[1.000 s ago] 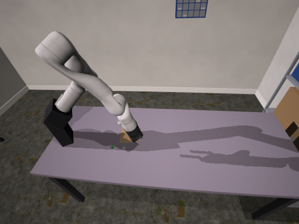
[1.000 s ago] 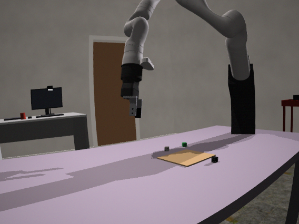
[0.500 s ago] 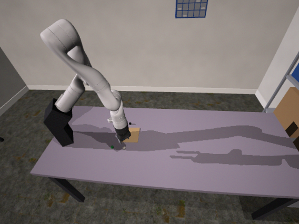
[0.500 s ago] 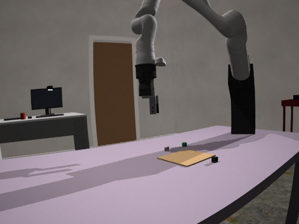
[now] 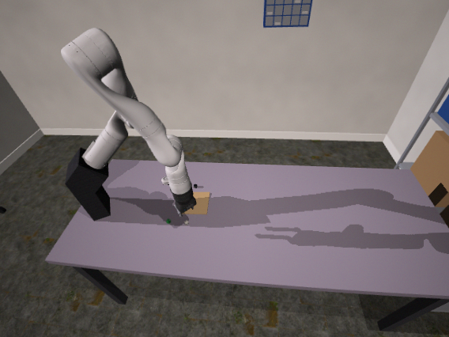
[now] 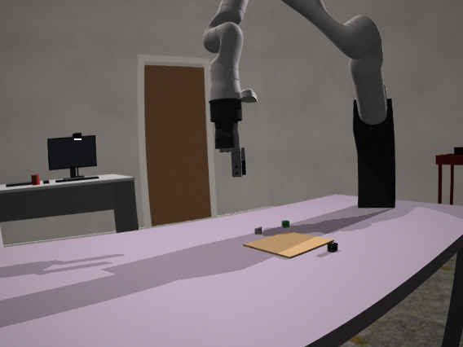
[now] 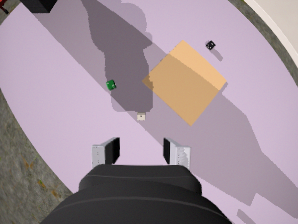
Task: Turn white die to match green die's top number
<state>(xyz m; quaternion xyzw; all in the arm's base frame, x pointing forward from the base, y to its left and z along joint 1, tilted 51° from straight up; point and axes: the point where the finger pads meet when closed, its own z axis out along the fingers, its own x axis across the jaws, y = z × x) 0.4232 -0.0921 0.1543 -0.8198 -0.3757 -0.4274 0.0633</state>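
The white die is 150 mm below my hand, 40 mm behind it and 20 mm to the left of it. The rest, counted from my hand: tan mat 160 mm below, 140 mm to the left, 60 mm behind; green die 150 mm below, 120 mm behind, 10 mm to the right; black die 240 mm to the left, 150 mm below, 110 mm behind.
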